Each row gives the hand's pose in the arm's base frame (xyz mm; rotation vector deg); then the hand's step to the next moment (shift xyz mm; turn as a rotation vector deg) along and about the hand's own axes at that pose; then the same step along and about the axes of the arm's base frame.
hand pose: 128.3 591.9 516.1 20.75 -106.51 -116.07
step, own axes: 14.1 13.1 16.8 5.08 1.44 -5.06
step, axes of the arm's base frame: -18.6 8.2 15.5 -2.28 -6.84 1.22
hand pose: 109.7 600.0 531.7 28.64 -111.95 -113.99
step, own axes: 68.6 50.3 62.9 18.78 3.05 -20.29
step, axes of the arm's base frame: -90.8 24.0 48.7 -7.66 -26.64 2.23
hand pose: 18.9 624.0 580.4 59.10 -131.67 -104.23
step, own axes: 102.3 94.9 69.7 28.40 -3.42 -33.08
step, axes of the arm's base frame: -153.2 16.2 24.2 -6.82 -43.10 -2.92
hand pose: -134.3 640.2 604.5 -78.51 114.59 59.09
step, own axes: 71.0 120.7 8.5 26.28 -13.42 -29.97
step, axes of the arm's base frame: -138.4 -7.3 -21.5 3.22 -41.47 -6.21
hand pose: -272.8 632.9 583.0 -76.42 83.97 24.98
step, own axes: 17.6 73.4 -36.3 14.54 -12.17 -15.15
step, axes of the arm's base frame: -77.3 -15.4 -28.2 6.58 -23.25 -2.24
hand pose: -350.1 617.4 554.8 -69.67 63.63 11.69
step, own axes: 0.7 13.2 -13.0 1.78 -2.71 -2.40
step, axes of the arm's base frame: -15.7 -5.7 -8.1 1.30 -3.78 0.55
